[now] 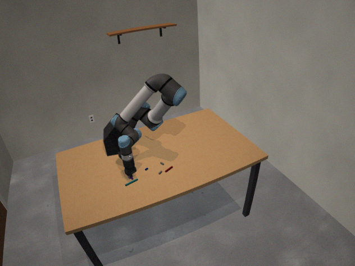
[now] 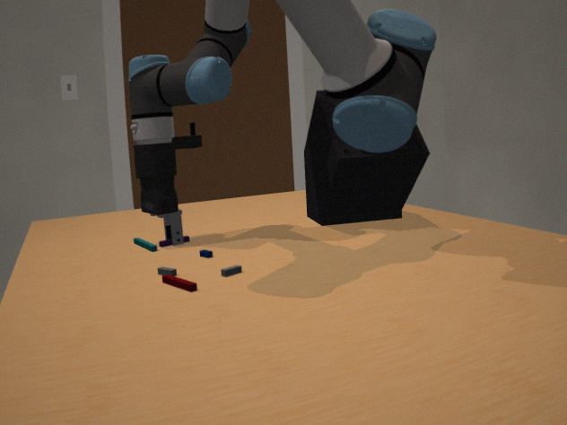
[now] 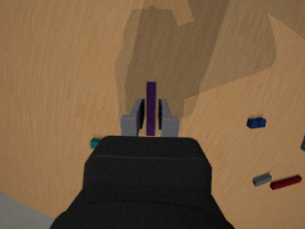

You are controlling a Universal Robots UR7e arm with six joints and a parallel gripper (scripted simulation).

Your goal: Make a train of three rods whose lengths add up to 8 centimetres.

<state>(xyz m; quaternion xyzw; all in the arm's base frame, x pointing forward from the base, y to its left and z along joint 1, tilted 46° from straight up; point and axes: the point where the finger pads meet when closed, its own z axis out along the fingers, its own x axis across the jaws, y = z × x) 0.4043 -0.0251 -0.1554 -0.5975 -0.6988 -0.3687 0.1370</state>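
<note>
Right now the purple rod is 1 cm below my hand. Also, from my hand: red rod: 6 cm ahead, 27 cm to the left, 1 cm below; turquoise rod: 6 cm ahead, 1 cm to the right, 1 cm below.
</note>
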